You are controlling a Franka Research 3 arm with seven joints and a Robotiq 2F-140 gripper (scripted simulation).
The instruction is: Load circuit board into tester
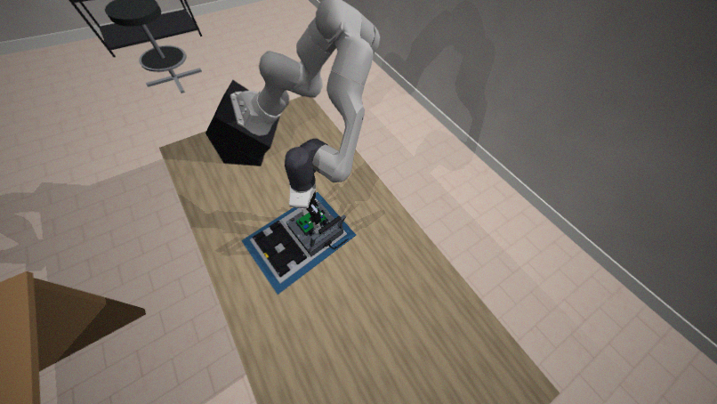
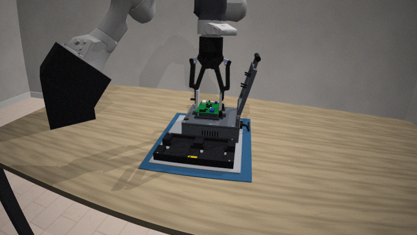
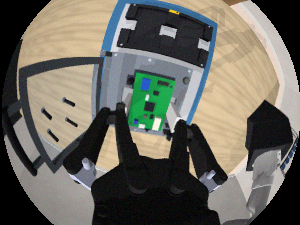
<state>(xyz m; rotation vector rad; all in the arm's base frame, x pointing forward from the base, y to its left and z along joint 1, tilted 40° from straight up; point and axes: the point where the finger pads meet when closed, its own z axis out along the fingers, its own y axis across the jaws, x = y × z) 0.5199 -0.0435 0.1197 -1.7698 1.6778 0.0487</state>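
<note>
Right now the green circuit board is 2 cm below my hand. From my hand the other things lie so: tester lid: 12 cm ahead, 2 cm to the left, 8 cm above.
</note>
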